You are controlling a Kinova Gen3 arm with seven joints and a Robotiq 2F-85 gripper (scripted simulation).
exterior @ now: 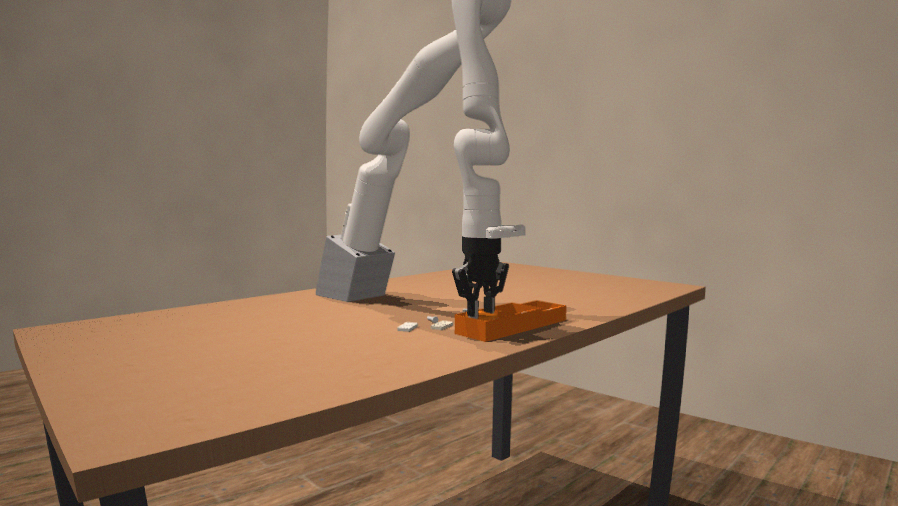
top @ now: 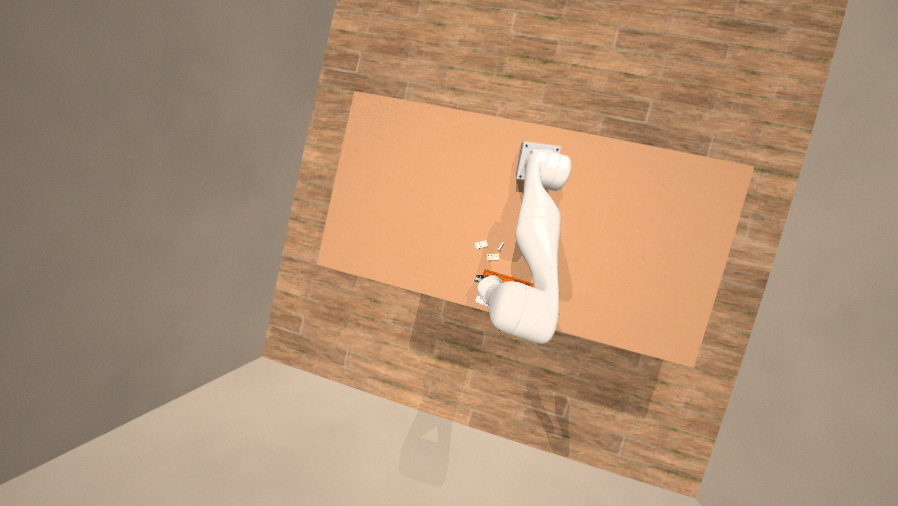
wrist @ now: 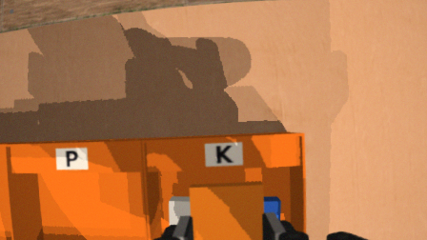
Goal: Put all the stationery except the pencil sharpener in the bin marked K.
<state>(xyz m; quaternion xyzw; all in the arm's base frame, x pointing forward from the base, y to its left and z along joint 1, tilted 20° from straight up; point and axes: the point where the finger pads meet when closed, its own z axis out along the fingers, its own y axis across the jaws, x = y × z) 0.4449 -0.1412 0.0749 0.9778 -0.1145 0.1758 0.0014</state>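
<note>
Right now the blue eraser is 4 cm below my hand and 1 cm to the left of it. Also, from my hand: orange flat pad: 2 cm below; then tray: 8 cm to the left, 3 cm below, 3 cm ahead; then small bolt: 13 cm behind, 4 cm below, 3 cm to the left.
</note>
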